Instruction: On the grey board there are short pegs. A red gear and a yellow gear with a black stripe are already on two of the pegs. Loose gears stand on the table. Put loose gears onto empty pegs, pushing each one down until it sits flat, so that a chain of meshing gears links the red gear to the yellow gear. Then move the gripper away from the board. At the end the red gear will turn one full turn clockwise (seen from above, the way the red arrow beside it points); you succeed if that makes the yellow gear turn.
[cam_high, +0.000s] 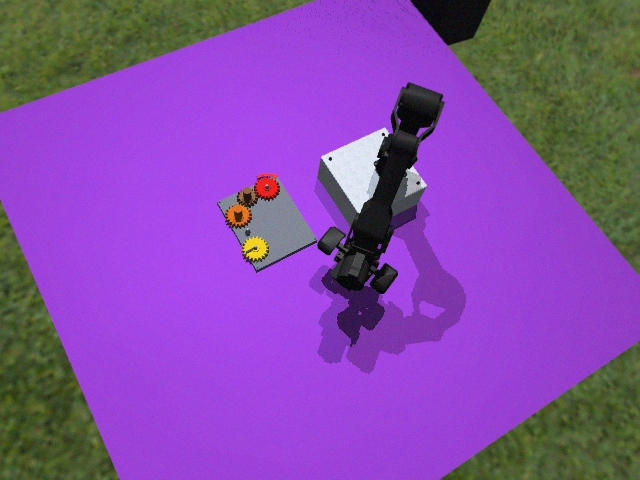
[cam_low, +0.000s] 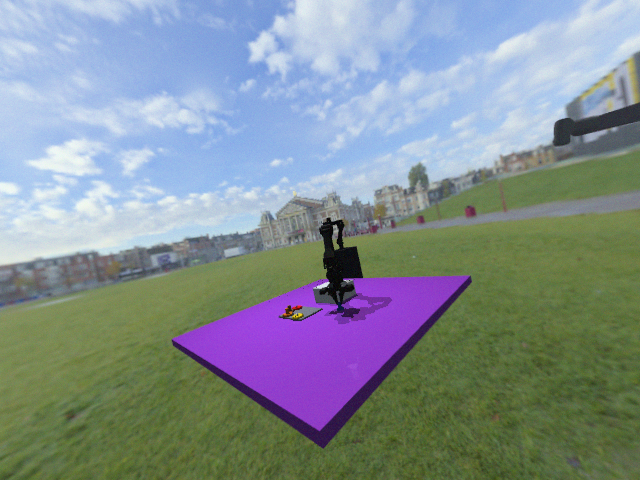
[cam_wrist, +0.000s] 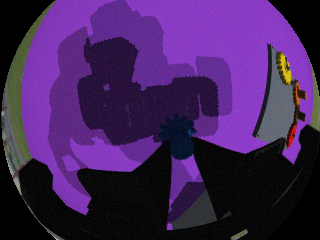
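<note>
The orange gear is 250 mm to the right of my gripper tip and 190 mm ahead of it. Also, from my gripper tip: red gear (290 mm to the right, 100 mm ahead, 10 mm below); then small blue gear (10 mm below); then yellow gear (190 mm ahead, 150 mm to the right, 10 mm below).
</note>
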